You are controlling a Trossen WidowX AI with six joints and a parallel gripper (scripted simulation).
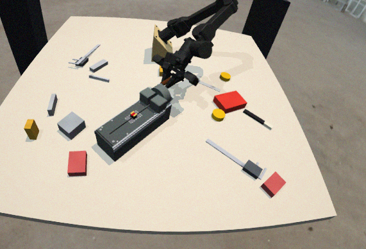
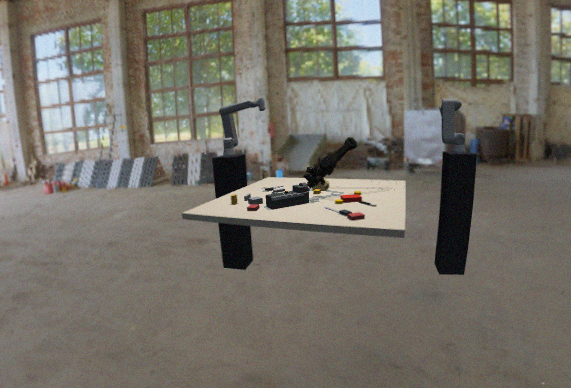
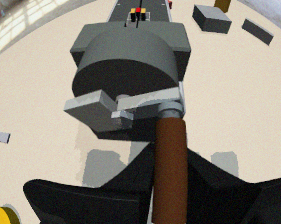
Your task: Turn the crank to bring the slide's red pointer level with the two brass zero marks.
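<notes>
My gripper tip is now 13 cm short of the red pointer, 11 cm to the left of it and 1 cm below it. Also, from my gripper tip: brown handle (1 cm behind, 1 cm to the left, 3 cm above); crank (1 cm ahead, 1 cm to the left, 2 cm above); grey bar (13 cm behind, 21 cm to the left, 8 cm below).
</notes>
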